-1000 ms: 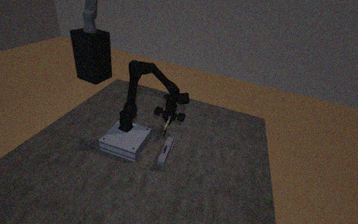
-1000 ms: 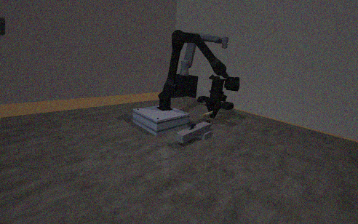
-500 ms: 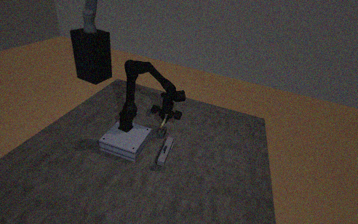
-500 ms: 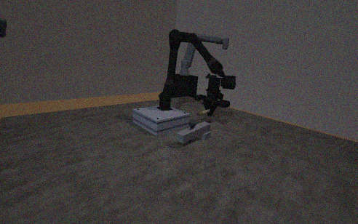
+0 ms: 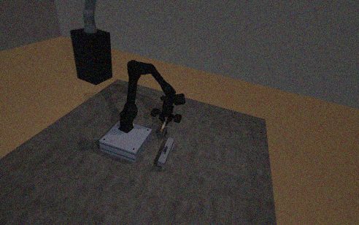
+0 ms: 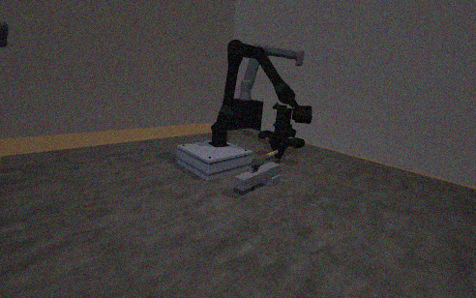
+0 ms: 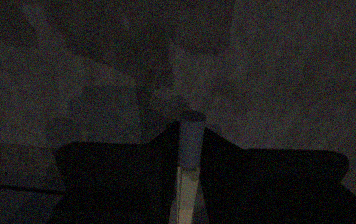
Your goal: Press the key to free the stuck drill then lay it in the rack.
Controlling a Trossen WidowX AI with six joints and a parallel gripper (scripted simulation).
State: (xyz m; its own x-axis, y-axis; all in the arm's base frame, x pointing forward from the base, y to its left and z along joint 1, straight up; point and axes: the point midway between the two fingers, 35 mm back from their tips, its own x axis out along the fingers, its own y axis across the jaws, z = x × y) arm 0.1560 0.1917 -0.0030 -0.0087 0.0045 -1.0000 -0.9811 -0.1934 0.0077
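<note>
Right now my gripper tip is 10 mm short of the drill, 40 mm to the left of it and 30 mm below it. From my gripper tip the other things lie so: dark key 120 mm ahead, 220 mm to the right, 20 mm above; then grey fixture block 120 mm ahead, 200 mm to the right.
</note>
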